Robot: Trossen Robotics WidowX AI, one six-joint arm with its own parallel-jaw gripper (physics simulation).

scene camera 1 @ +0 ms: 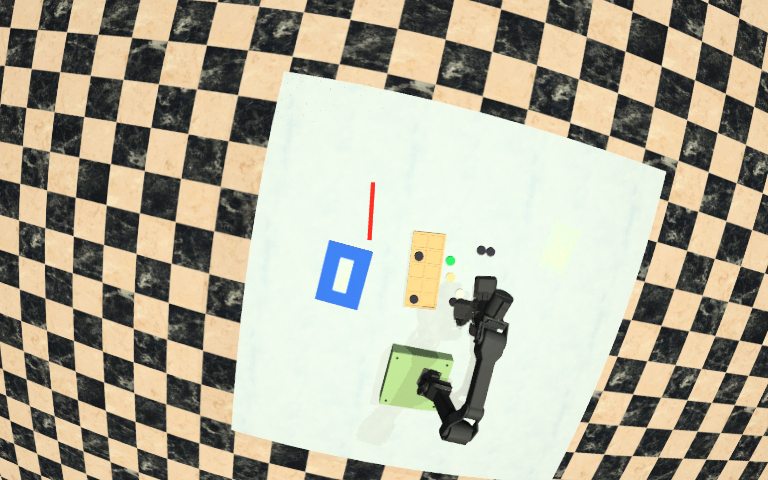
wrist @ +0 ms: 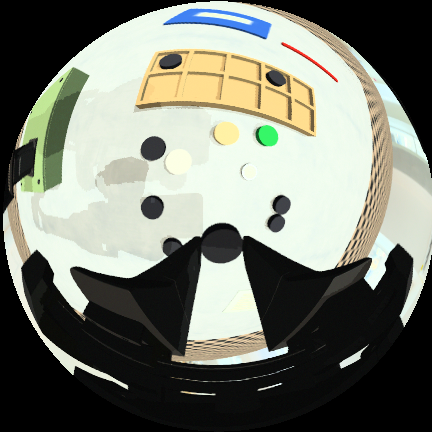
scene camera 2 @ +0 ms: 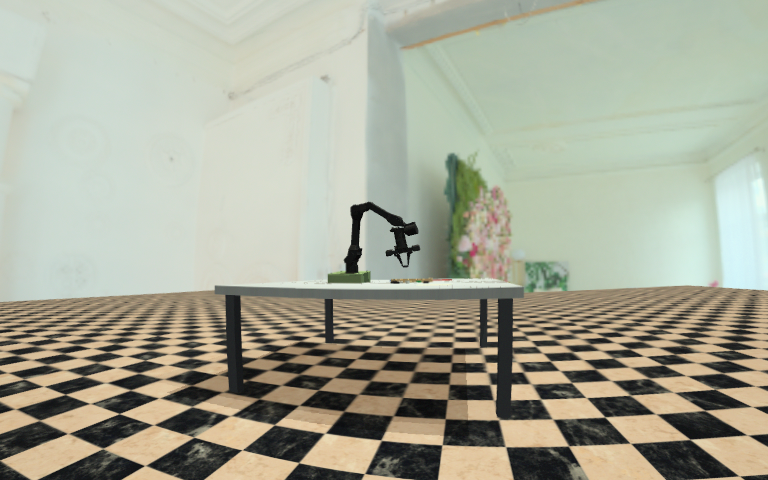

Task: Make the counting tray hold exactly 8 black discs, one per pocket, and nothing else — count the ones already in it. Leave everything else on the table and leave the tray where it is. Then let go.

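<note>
The tan counting tray [scene camera 1: 434,283] [wrist: 202,87] has two rows of pockets. One black disc [scene camera 1: 414,298] [wrist: 170,61] lies in the end pocket nearest the arm's base, in the row away from the loose discs. Another black disc [scene camera 1: 418,255] [wrist: 275,78] lies in the same row. My gripper [scene camera 2: 404,266] [wrist: 221,241] is shut on a black disc [wrist: 221,245], raised above the table and beside the tray. Loose black discs lie beside the cream disc [wrist: 153,148], farther from the tray [wrist: 152,207], partly behind a finger [wrist: 171,246], and as a touching pair [wrist: 281,204] [wrist: 276,223].
Near the tray lie a green disc [scene camera 1: 450,260] [wrist: 267,135], a yellow disc [scene camera 1: 450,277] [wrist: 226,133], a cream disc [wrist: 178,161] and a small white disc [wrist: 249,171]. A blue frame [scene camera 1: 323,277], a red bar [scene camera 1: 370,212], a pale yellow sheet [scene camera 1: 557,249] and the green base block [scene camera 1: 394,384] stand farther off.
</note>
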